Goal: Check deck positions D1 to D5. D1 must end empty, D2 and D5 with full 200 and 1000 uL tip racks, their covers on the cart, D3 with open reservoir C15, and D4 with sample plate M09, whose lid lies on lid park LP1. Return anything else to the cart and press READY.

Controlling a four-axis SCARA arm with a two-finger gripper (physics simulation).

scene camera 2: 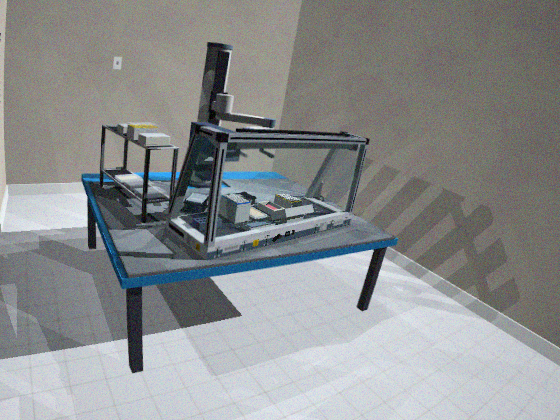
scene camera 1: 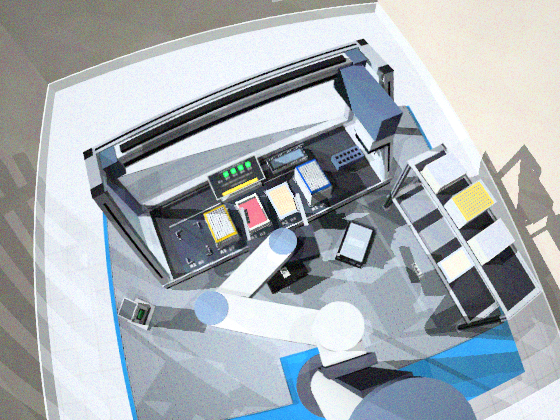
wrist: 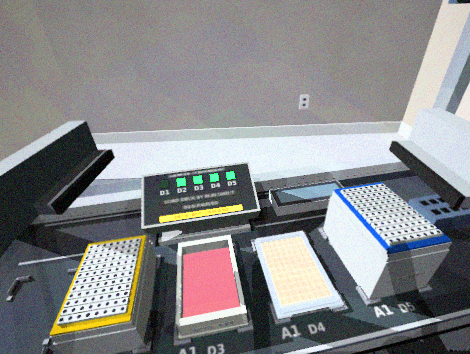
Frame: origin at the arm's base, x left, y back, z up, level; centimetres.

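Seen in the pictures: gripper, fingertip midpoint: [scene camera 2: 260, 156] [scene camera 1: 269, 201] [wrist: 247, 133].
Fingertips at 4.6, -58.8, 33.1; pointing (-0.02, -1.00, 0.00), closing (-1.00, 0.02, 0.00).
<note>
Offsets run from my fingertips to a thing's middle, as dx, dy, dz. "pt": to the spot under its first point.
My gripper [wrist: 247, 133] is open and empty above the deck; the arm hides it in scene camera 1. D1 [scene camera 1: 192, 242] shows bare corner brackets. A yellow-rimmed tip rack {+17.9, -6.5, -23.8} [scene camera 1: 220, 223] [wrist: 102, 280] stands uncovered on D2. A reservoir with red liquid {+5.7, -8.8, -25.5} [scene camera 1: 255, 212] [wrist: 210, 280] stands open on D3. An unlidded plate with pale orange wells {-6.5, -11.2, -26.3} [scene camera 1: 282, 200] [wrist: 297, 270] sits on D4. A tall blue-rimmed tip rack {-18.7, -13.5, -22.2} [scene camera 1: 313, 177] [wrist: 390, 215] stands uncovered on D5. A pale lid {-27.4, +12.1, -26.5} [scene camera 1: 356, 242] lies on a black-rimmed stand. The panel {pt +8.8, -21.5, -20.9} [scene camera 1: 235, 180] [wrist: 200, 192] shows D2 to D5 green, D1 dark.
The cart {-58.3, +26.7, -14.1} [scene camera 1: 400, 185] [scene camera 2: 145, 190] holds a yellow tip rack {-57.0, +20.3, +8.9} [scene camera 1: 470, 202], white boxes, and pale covers and a plate below. A pipetting head {pt -35.0, -14.1, +16.7} [scene camera 1: 370, 105] overhangs the deck's right end, near a blue rack {pt -35.5, -20.7, -23.7} [scene camera 1: 347, 157] [wrist: 440, 207]. A small device {+57.2, +16.7, -25.4} [scene camera 1: 135, 312] stands left.
</note>
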